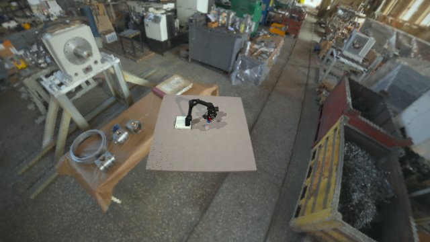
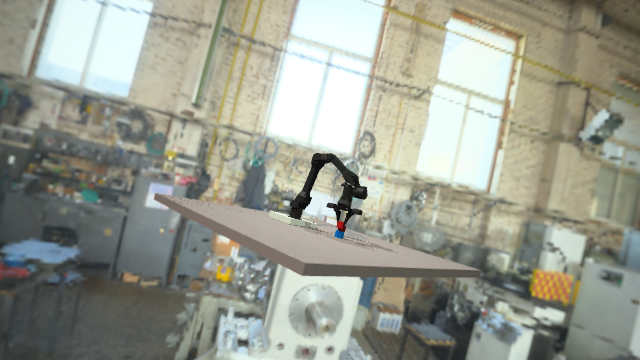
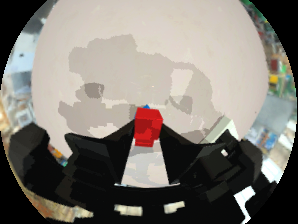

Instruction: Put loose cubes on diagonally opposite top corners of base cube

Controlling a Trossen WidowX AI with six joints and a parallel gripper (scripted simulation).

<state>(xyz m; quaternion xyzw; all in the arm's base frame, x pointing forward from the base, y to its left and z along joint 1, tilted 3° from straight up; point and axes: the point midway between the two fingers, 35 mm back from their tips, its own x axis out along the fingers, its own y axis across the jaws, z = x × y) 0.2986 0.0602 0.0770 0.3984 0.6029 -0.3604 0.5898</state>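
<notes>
Right now my gripper tip is 50 mm above the blue base cube, 20 mm to the right of it and 10 mm past it.
</notes>
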